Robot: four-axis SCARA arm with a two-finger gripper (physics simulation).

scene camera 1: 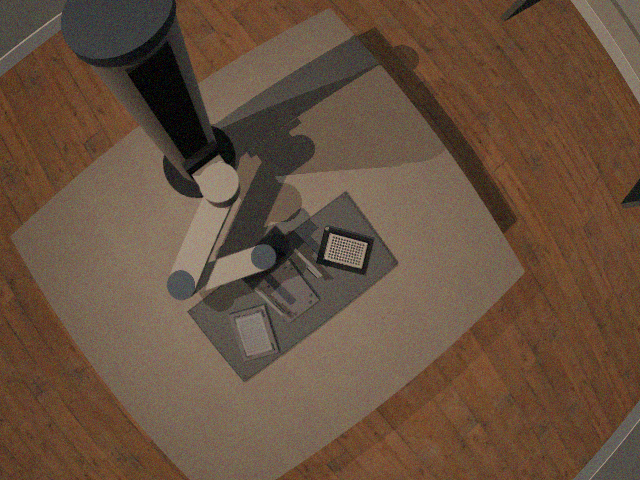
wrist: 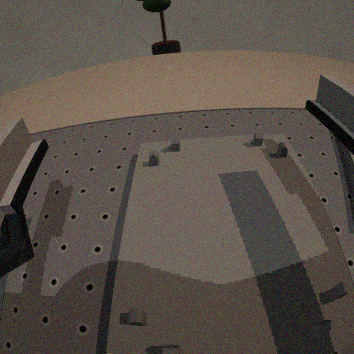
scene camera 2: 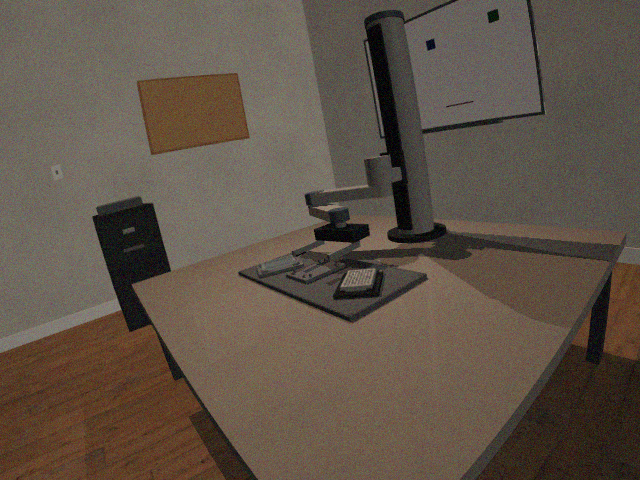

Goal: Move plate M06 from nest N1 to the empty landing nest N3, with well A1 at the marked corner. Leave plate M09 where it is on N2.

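Note:
My gripper (scene camera 1: 303,296) (scene camera 2: 311,257) (wrist: 179,99) is open and empty. Its fingers hang above the grey landing nest N3 (scene camera 1: 305,304) (scene camera 2: 310,274) (wrist: 175,215), one toward each side. N3 is a flat plate with small corner blocks and no plate on it. A light plate with dark wells (scene camera 1: 346,250) (scene camera 2: 358,279), apparently M06, sits on a black nest (scene camera 1: 322,248) (scene camera 2: 356,296) to the right in scene camera 1; its label is unreadable. The paler plate M09 (scene camera 1: 253,332) (scene camera 2: 279,266) sits on its grey nest at the left. Neither plate shows in the wrist view.
The nests stand on a dark grey perforated board (scene camera 1: 217,330) (scene camera 2: 310,296) (wrist: 165,122) on the tan table (scene camera 1: 129,361) (scene camera 2: 310,361). The arm column (scene camera 1: 149,98) (scene camera 2: 410,129) stands behind the board. Shadows of the arm fall across N3 and the board.

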